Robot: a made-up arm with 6 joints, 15 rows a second.
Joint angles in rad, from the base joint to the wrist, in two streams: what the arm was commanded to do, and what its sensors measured. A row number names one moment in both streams.
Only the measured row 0 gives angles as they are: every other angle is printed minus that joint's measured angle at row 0.
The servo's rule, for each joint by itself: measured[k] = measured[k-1] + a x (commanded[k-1-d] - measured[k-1]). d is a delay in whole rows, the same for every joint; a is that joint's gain. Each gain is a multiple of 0.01, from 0.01 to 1. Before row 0 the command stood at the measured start. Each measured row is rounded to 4 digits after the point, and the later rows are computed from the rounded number. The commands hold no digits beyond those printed.
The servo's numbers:
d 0
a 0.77 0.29 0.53 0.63 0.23 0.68
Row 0, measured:
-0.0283, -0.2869, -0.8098, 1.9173, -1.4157, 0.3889
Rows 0 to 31, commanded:
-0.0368, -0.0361, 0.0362, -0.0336, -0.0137, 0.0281
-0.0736, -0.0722, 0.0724, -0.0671, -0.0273, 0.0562
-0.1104, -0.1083, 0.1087, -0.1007, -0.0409, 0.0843
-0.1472, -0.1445, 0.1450, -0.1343, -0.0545, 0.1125
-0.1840, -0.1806, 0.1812, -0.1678, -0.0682, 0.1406
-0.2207, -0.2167, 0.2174, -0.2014, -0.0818, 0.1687
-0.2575, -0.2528, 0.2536, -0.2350, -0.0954, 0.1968
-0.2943, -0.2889, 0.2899, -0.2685, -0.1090, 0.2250
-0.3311, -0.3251, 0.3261, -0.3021, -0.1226, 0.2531
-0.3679, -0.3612, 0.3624, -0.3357, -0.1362, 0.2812
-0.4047, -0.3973, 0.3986, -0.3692, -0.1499, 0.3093
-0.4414, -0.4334, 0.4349, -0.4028, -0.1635, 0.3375
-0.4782, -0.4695, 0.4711, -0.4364, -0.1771, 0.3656
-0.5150, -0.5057, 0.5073, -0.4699, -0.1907, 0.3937
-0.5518, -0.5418, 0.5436, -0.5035, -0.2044, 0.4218
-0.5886, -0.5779, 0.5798, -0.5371, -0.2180, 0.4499
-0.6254, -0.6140, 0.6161, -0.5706, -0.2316, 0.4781
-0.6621, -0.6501, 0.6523, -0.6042, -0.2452, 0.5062
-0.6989, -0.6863, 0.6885, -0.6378, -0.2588, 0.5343
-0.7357, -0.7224, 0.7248, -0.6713, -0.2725, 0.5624
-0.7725, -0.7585, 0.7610, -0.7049, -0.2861, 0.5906
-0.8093, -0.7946, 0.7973, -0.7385, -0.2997, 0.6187
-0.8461, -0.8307, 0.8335, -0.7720, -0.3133, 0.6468
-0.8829, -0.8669, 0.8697, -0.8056, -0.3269, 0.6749
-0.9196, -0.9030, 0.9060, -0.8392, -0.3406, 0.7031
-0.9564, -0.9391, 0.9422, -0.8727, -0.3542, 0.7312
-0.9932, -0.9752, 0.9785, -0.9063, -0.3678, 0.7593
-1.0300, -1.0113, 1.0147, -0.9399, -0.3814, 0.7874
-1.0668, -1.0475, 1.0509, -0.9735, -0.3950, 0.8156
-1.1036, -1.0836, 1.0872, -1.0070, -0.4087, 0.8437
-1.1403, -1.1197, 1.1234, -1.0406, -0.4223, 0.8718
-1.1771, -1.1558, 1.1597, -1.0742, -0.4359, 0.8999
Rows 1 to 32, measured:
-0.0283, -0.0105, 0.0192, -0.0212, -0.0032, 0.0191
-0.0632, -0.0284, 0.0474, -0.0501, -0.0087, 0.0443
-0.0995, -0.0516, 0.0799, -0.0820, -0.0161, 0.0715
-0.1362, -0.0785, 0.1144, -0.1149, -0.0249, 0.0994
-0.1730, -0.1081, 0.1498, -0.1482, -0.0349, 0.1274
-0.2097, -0.1396, 0.1856, -0.1817, -0.0457, 0.1555
-0.2465, -0.1724, 0.2216, -0.2153, -0.0571, 0.1836
-0.2833, -0.2062, 0.2578, -0.2488, -0.0690, 0.2118
-0.3201, -0.2407, 0.2940, -0.2824, -0.0813, 0.2399
-0.3569, -0.2756, 0.3303, -0.3160, -0.0939, 0.2680
-0.3937, -0.3109, 0.3665, -0.3495, -0.1068, 0.2961
-0.4304, -0.3464, 0.4028, -0.3831, -0.1198, 0.3243
-0.4672, -0.3821, 0.4390, -0.4167, -0.1330, 0.3524
-0.5040, -0.4179, 0.4752, -0.4502, -0.1463, 0.3805
-0.5408, -0.4538, 0.5115, -0.4838, -0.1597, 0.4086
-0.5776, -0.4898, 0.5477, -0.5174, -0.1731, 0.4367
-0.6144, -0.5258, 0.5840, -0.5509, -0.1866, 0.4649
-0.6511, -0.5618, 0.6202, -0.5845, -0.2001, 0.4930
-0.6879, -0.5979, 0.6564, -0.6181, -0.2136, 0.5211
-0.7247, -0.6340, 0.6927, -0.6516, -0.2271, 0.5492
-0.7615, -0.6701, 0.7289, -0.6852, -0.2407, 0.5774
-0.7983, -0.7062, 0.7652, -0.7188, -0.2543, 0.6055
-0.8351, -0.7423, 0.8014, -0.7523, -0.2679, 0.6336
-0.8719, -0.7784, 0.8376, -0.7859, -0.2815, 0.6617
-0.9086, -0.8145, 0.8739, -0.8195, -0.2951, 0.6899
-0.9454, -0.8506, 0.9101, -0.8530, -0.3087, 0.7180
-0.9822, -0.8867, 0.9464, -0.8866, -0.3223, 0.7461
-1.0190, -0.9228, 0.9826, -0.9202, -0.3359, 0.7742
-1.0558, -0.9590, 1.0188, -0.9538, -0.3495, 0.8024
-1.0926, -0.9951, 1.0551, -0.9873, -0.3631, 0.8305
-1.1293, -1.0312, 1.0913, -1.0209, -0.3767, 0.8586
-1.1661, -1.0673, 1.1276, -1.0545, -0.3903, 0.8867

